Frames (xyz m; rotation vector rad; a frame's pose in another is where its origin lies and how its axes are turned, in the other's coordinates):
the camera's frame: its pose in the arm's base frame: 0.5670 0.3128 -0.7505 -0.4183 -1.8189 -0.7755
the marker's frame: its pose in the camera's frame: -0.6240 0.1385 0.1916 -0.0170 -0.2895 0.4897
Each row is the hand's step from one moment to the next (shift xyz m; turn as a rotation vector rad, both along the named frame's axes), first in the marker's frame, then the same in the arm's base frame.
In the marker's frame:
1: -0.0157 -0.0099 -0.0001 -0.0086 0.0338 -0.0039
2: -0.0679 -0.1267 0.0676 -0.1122 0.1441 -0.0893
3: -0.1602 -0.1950 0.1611 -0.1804 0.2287 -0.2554
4: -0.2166 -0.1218 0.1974 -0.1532 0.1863 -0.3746
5: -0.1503 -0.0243 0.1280 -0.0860 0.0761 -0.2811
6: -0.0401 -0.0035 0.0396 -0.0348 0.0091 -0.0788
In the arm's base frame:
1: -0.0042 -0.0134 -0.0122 0.0303 0.0145 -0.0100
2: -0.1235 -0.0666 -0.0746 0.1890 -0.0188 -0.0725
3: -0.2119 -0.0915 -0.1906 0.3682 -0.1034 -0.0616
4: -0.1648 -0.0488 -0.2668 0.4006 -0.1932 0.0258
5: -0.0624 -0.0022 -0.1888 0.2451 -0.1713 0.0529
6: -0.0176 0.0047 -0.0534 0.0616 -0.0605 0.0072

